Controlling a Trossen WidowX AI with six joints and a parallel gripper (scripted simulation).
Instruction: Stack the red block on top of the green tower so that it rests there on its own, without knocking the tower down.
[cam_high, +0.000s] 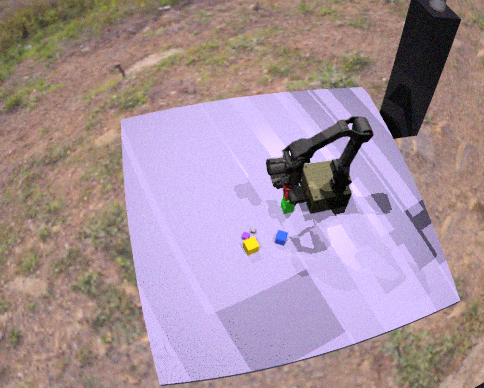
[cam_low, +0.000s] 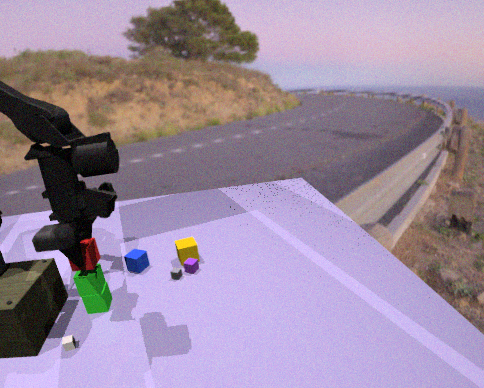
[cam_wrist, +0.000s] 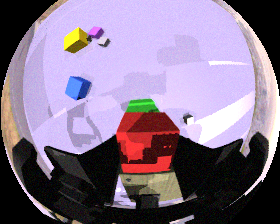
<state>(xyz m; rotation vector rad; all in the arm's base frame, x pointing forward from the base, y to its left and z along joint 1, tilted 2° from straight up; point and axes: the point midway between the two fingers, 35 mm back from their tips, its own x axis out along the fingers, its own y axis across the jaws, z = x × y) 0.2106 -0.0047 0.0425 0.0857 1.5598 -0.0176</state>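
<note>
Right now the small white cube is 11 cm to the right of my gripper tip, 10 cm below it and 3 cm behind it. Also, from my gripper tip: blue cube (13 cm to the left, 9 cm below, 6 cm ahead); red block (1 cm above); tiny grey cube (16 cm ahead, 10 cm below, 7 cm to the left).
</note>
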